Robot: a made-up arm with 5 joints.
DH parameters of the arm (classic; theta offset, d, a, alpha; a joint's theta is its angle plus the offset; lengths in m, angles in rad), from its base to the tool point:
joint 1: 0 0.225 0.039 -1.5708
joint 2: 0 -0.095 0.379 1.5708
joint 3: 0 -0.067 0.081 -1.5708
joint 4: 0 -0.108 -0.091 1.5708
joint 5: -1.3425 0 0.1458 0
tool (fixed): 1.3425 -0.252 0 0
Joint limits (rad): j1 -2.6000..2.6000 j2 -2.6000..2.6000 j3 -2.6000..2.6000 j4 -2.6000..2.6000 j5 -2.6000..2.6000
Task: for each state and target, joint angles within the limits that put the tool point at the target. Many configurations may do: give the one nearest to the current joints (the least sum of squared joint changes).
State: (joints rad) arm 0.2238 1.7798 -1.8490 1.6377 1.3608
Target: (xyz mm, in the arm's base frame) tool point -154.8 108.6 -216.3
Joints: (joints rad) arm -0.1793 1.7774 -2.6000 1.5942 1.3991
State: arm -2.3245 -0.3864 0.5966 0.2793 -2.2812
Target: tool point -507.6 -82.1 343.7
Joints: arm -2.3064 -0.9266 0.9912 0.3692 -2.0743
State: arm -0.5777 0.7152 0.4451 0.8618 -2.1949
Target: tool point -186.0 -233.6 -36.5
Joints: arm -0.8404 0.9132 0.6173 0.5803 -2.0849
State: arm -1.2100 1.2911 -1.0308 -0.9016 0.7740
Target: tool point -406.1 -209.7 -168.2
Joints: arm -1.0974 1.2056 -1.0964 -1.0069 0.7639
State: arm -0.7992 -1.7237 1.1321 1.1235 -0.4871
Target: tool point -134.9 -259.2 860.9
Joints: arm -0.6399 -1.6765 1.5697 1.1371 -0.3476
